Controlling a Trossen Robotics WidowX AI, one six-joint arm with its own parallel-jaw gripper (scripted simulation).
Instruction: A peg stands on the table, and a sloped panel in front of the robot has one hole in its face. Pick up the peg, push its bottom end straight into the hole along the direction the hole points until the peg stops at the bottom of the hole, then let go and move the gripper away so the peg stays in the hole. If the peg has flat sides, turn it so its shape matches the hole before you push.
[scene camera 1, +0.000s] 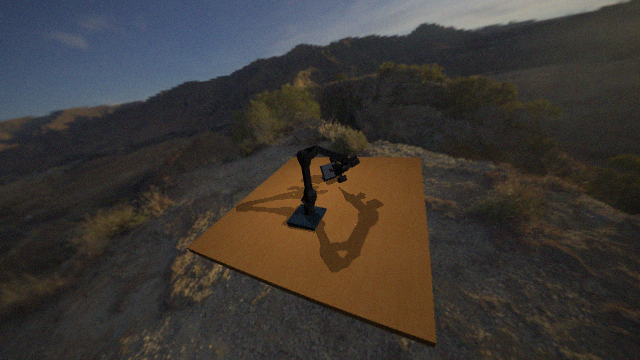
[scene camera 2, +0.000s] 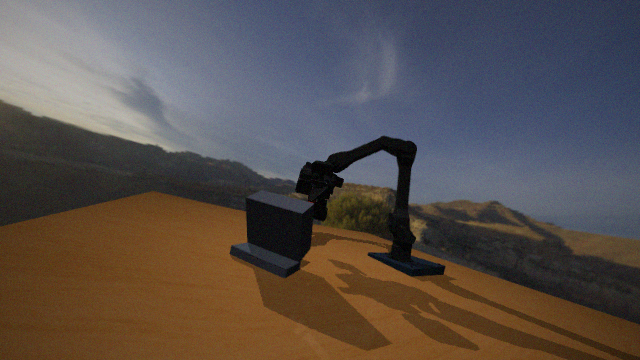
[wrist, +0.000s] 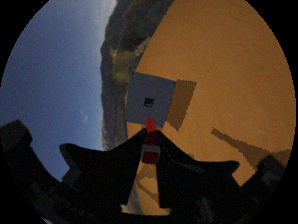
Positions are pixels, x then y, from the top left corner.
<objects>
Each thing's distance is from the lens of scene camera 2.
gripper (scene camera 2: 309, 203): 0.53 m
flat dark foot (scene camera 2: 279, 265): 0.38 m
</objects>
